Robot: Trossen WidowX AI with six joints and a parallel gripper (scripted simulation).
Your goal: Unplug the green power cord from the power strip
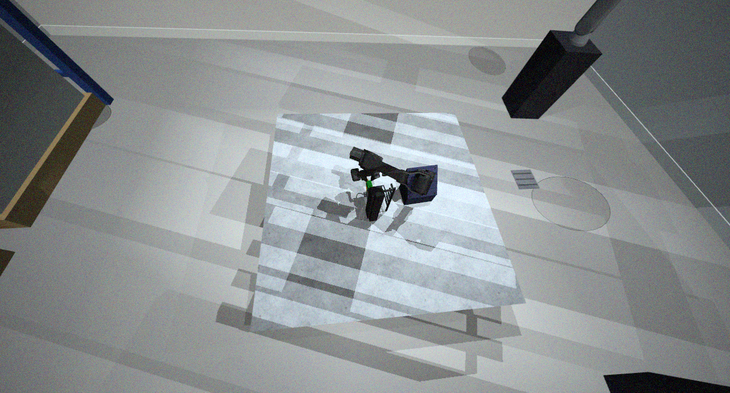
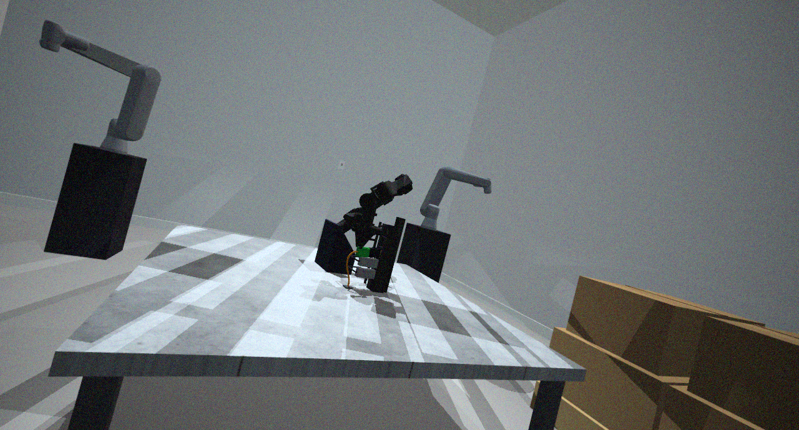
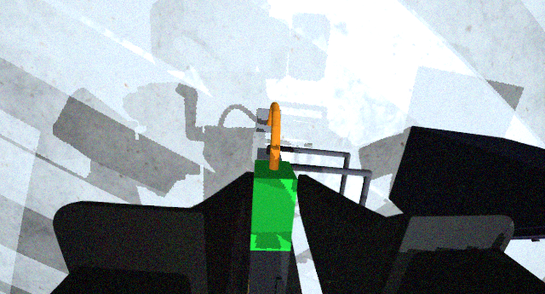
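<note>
My gripper tip is now 30 mm to the right of the green plug and 10 mm past it.
</note>
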